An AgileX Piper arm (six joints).
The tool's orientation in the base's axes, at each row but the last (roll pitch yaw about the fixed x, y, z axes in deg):
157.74 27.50 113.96
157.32 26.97 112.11
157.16 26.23 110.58
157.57 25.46 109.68
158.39 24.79 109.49
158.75 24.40 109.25
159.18 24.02 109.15
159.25 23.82 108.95
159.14 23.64 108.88
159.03 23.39 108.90
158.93 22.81 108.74
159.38 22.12 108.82
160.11 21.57 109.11
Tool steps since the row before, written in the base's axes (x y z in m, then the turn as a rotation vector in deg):
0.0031 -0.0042 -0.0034 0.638 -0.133 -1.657
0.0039 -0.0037 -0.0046 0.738 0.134 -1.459
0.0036 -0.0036 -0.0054 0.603 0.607 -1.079
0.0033 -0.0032 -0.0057 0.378 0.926 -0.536
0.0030 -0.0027 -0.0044 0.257 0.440 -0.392
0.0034 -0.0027 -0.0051 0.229 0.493 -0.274
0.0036 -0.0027 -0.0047 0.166 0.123 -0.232
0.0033 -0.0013 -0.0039 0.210 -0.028 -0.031
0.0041 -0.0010 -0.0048 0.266 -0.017 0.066
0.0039 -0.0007 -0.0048 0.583 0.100 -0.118
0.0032 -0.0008 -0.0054 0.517 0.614 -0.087
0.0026 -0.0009 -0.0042 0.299 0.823 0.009
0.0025 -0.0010 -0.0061 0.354 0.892 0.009
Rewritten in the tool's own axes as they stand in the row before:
-0.0030 -0.0010 0.0054 0.427 -0.134 1.723
-0.0023 -0.0004 0.0067 0.525 0.149 1.547
-0.0018 -0.0007 0.0072 0.797 0.402 1.049
-0.0013 -0.0008 0.0072 0.903 0.555 0.406
-0.0014 -0.0002 0.0058 0.463 0.281 0.346
-0.0012 -0.0001 0.0066 0.468 0.321 0.220
-0.0015 0.0003 0.0063 0.151 0.118 0.245
-0.0005 0.0009 0.0052 -0.074 0.154 0.129
-0.0002 0.0014 0.0062 -0.120 0.237 0.069
0.0001 0.0014 0.0061 -0.040 0.493 0.345
0.0004 0.0005 0.0063 0.417 0.670 0.172
0.0000 0.0004 0.0050 0.629 0.607 -0.055
0.0006 -0.0002 0.0066 0.673 0.683 -0.046

